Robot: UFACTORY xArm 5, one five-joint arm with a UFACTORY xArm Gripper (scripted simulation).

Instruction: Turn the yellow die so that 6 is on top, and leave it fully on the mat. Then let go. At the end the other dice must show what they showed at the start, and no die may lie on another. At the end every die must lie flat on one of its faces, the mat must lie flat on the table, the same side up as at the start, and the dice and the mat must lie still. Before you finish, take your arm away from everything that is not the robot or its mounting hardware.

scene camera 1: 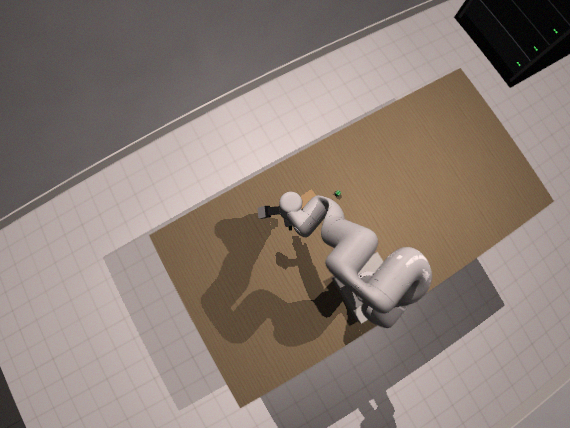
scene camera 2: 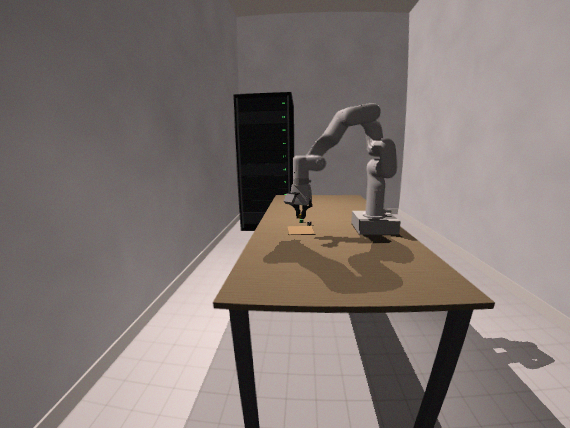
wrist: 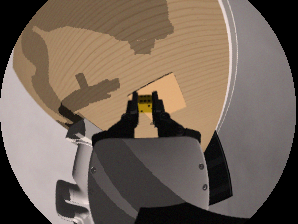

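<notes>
The gripper can be seen here, together with a mat.
</notes>
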